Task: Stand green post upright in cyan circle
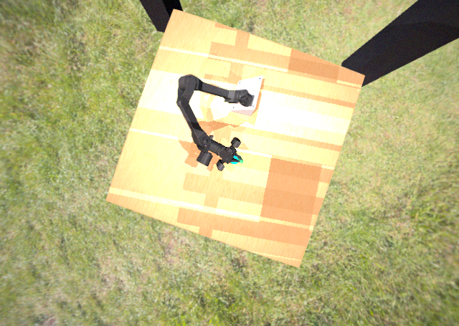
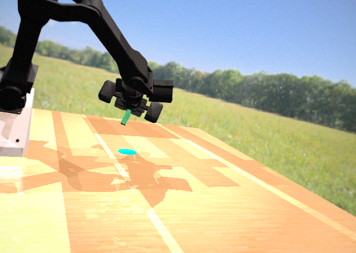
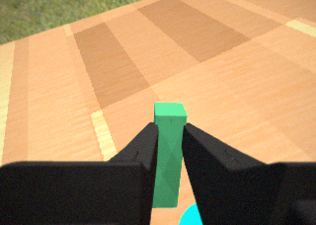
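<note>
Right now the cyan circle is 130 mm below my gripper tip, 30 mm to the right of it and 10 mm ahead of it. Also, from my gripper tip: green post (20 mm below, 10 mm behind).
</note>
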